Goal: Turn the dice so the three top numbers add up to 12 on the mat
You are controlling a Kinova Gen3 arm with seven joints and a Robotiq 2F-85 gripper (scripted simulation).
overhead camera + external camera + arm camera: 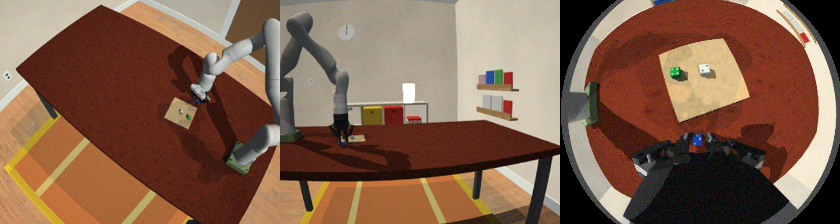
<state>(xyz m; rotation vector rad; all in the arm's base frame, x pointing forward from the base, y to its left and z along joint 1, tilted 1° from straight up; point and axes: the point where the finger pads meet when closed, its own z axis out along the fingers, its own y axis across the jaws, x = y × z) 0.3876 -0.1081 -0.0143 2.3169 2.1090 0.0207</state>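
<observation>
My hand is 10 mm above the blue die. From my hand the other things lie so: white die 20 mm ahead, 120 mm to the left, 10 mm below; then green die 30 mm behind, 120 mm to the left, 10 mm below; then tan mat 20 mm ahead, 120 mm to the left, 20 mm below.
</observation>
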